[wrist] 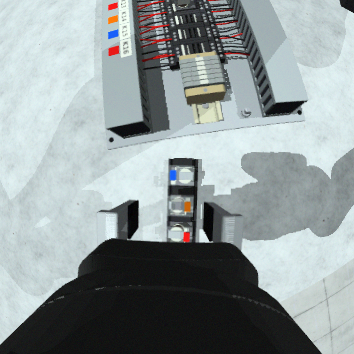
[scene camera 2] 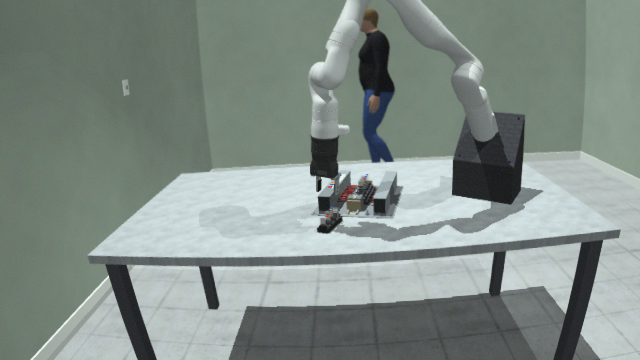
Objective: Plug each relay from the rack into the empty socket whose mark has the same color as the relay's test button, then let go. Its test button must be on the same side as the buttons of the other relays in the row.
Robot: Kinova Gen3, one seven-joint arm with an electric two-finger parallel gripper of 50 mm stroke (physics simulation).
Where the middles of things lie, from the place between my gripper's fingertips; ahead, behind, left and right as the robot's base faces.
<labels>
Now: hand 10 cm above the black relay rack (wrist: 171, 189).
</labels>
